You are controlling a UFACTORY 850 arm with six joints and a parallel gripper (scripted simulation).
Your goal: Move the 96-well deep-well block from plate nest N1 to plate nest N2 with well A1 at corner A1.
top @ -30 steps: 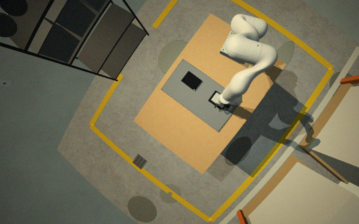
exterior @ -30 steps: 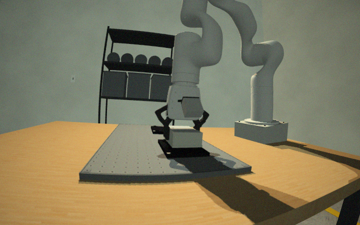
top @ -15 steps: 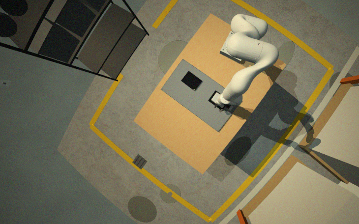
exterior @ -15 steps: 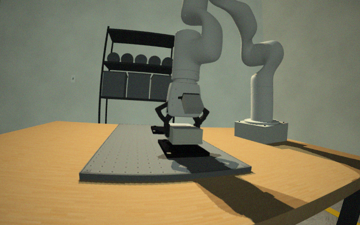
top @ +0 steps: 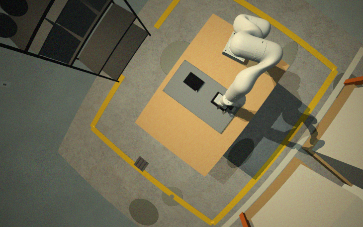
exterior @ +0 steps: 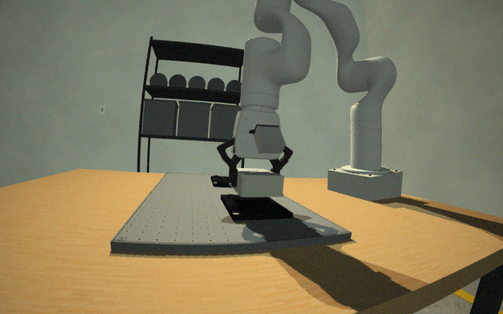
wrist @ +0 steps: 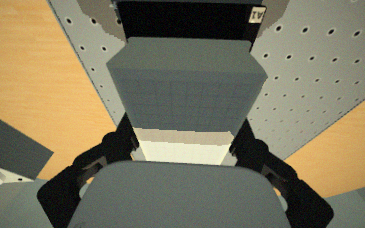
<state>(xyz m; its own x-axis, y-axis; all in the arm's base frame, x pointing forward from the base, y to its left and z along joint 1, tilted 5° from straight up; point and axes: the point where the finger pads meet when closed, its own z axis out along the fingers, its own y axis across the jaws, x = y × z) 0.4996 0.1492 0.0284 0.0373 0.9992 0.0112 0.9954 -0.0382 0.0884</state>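
The black nest N1 lies 5 cm below my hand. The rest, counted from my hand: 96-well deep-well block: right at my hand; black nest N2: 1 cm behind, 32 cm to the right, 5 cm below.
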